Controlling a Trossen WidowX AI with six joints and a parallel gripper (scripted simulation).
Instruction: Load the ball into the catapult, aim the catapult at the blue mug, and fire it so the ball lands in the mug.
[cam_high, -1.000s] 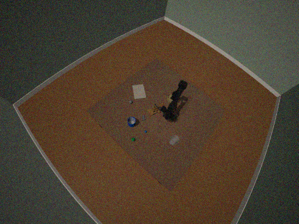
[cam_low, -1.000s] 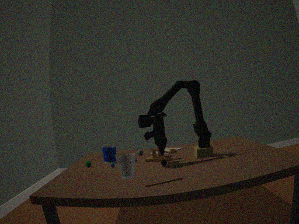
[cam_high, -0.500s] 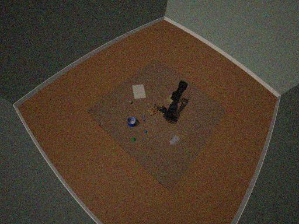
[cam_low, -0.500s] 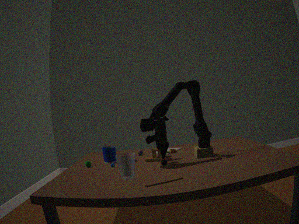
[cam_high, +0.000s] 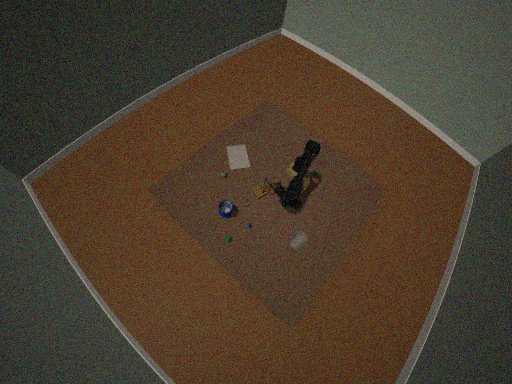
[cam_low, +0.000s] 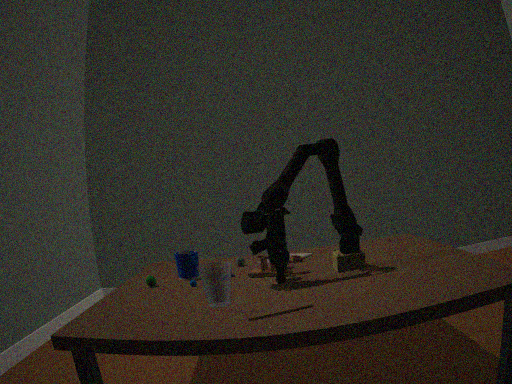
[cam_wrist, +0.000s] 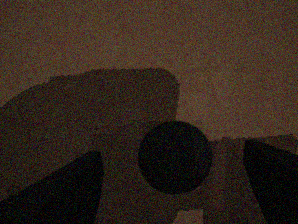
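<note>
My gripper tip is right at the dark ball. Also, from my gripper tip: small blue ball (29 cm ahead, 8 cm to the right, 1 cm below); wooden catapult (2 cm behind, 15 cm to the right, 3 cm above); clear glass (19 cm ahead, 22 cm to the left, 1 cm above).
</note>
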